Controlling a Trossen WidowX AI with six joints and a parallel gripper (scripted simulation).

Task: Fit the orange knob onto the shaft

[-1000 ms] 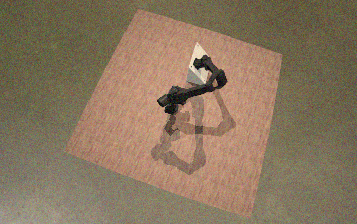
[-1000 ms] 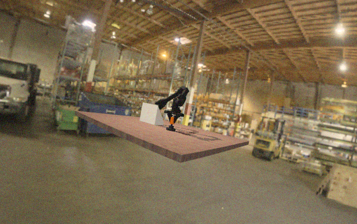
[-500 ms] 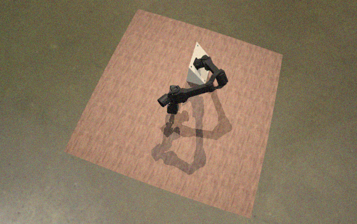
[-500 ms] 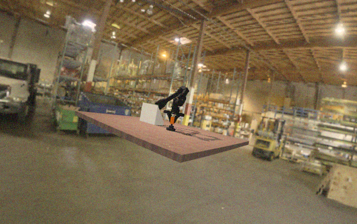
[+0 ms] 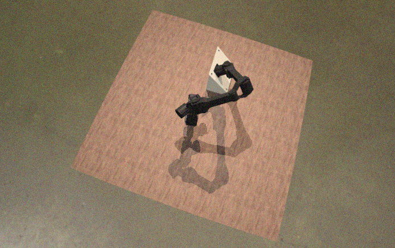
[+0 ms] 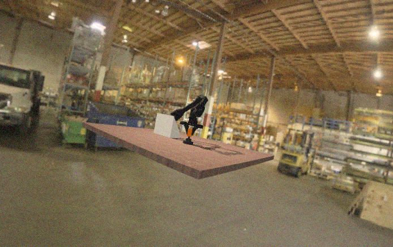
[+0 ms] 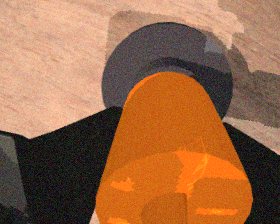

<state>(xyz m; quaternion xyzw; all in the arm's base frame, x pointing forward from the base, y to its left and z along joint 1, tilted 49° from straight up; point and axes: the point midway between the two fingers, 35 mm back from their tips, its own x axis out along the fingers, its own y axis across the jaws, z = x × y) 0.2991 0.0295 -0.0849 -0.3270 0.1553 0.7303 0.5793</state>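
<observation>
My gripper tip is 40 mm above the dark D-shaped shaft. From my gripper tip the other things lie so: orange knob 20 mm above.
</observation>
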